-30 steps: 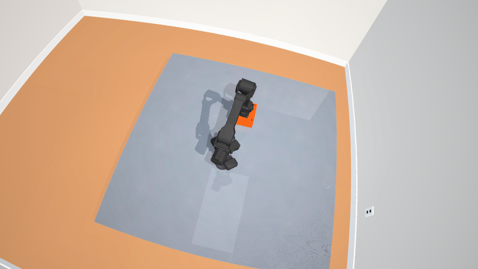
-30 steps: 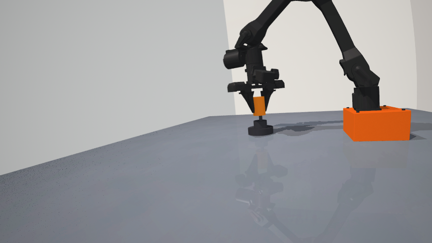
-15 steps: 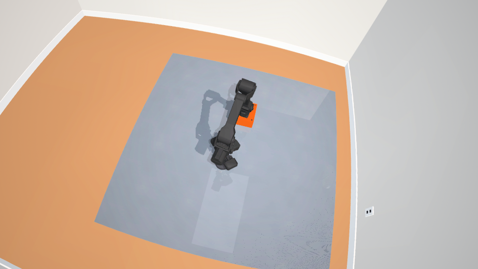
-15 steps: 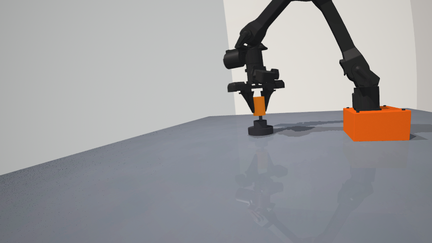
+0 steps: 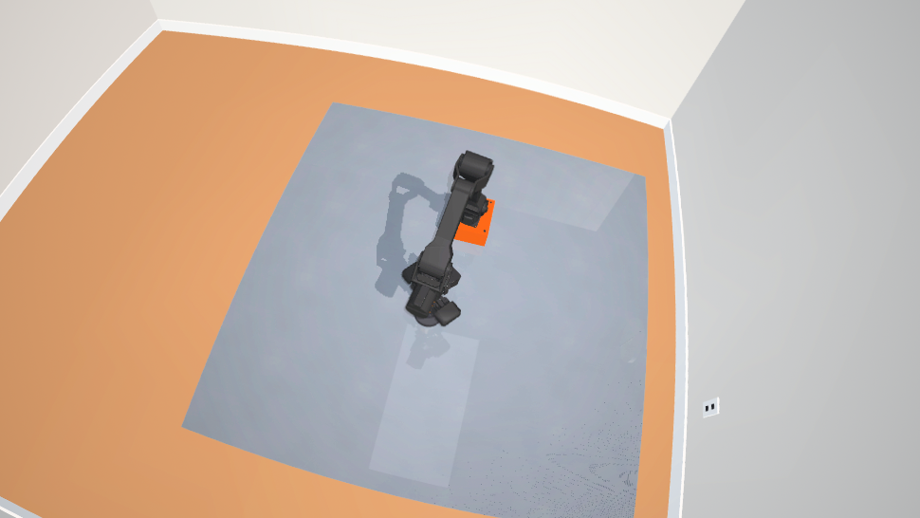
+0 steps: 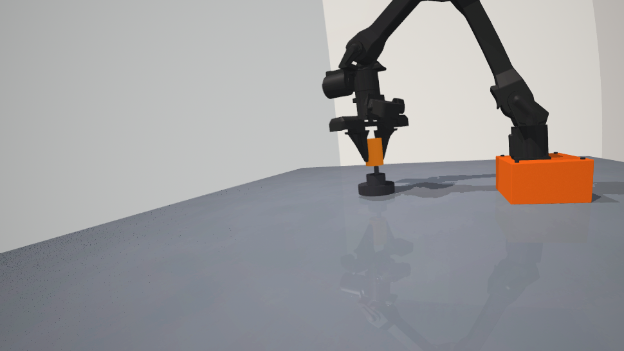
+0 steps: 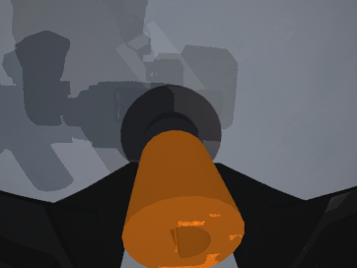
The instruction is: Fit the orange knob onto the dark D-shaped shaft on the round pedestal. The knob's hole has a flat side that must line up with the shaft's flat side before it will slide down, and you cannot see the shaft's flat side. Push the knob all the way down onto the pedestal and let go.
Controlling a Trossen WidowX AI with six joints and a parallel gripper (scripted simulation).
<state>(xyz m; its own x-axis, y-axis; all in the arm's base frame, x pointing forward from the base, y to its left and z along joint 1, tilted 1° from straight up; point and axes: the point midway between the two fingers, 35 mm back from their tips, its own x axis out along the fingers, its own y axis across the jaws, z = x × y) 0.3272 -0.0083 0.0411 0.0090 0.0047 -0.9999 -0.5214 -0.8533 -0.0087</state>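
Right now my gripper tip is 20 mm below the orange knob. From my gripper tip the other things lie so: round dark pedestal 40 mm below.
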